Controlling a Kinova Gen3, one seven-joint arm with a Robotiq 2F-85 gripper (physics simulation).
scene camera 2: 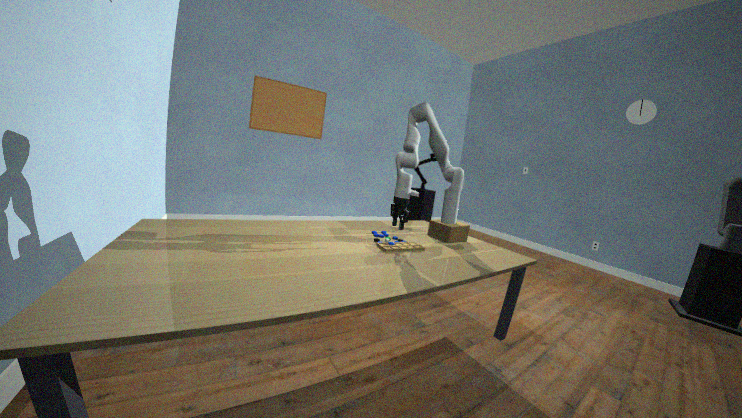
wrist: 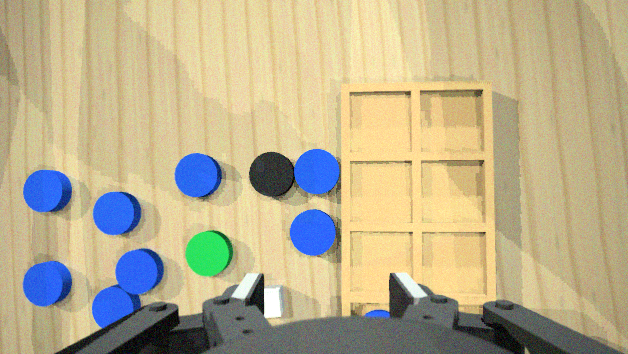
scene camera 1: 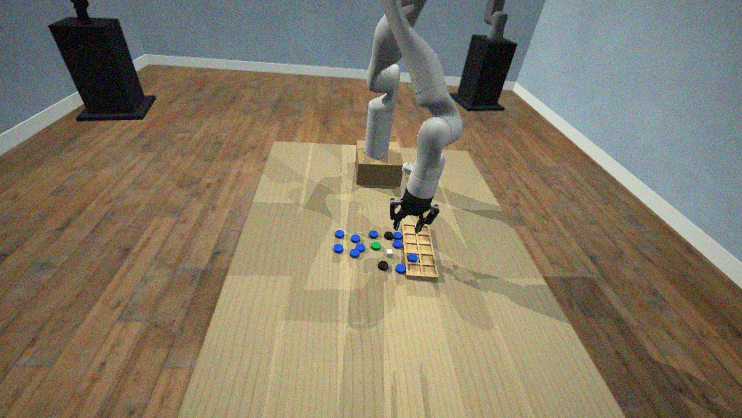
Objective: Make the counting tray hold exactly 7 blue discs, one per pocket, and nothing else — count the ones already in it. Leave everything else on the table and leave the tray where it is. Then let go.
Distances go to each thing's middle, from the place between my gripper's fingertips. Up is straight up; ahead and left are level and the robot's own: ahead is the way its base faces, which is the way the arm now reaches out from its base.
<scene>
Now: hand 80 mm to the left of the green disc (wrist: 208,253), 80 mm above it and 30 mm past it. The rest, counted from my hand: wooden counting tray (scene camera 1: 420,244) (80 mm below, 50 mm to the left, 10 mm ahead).
</scene>
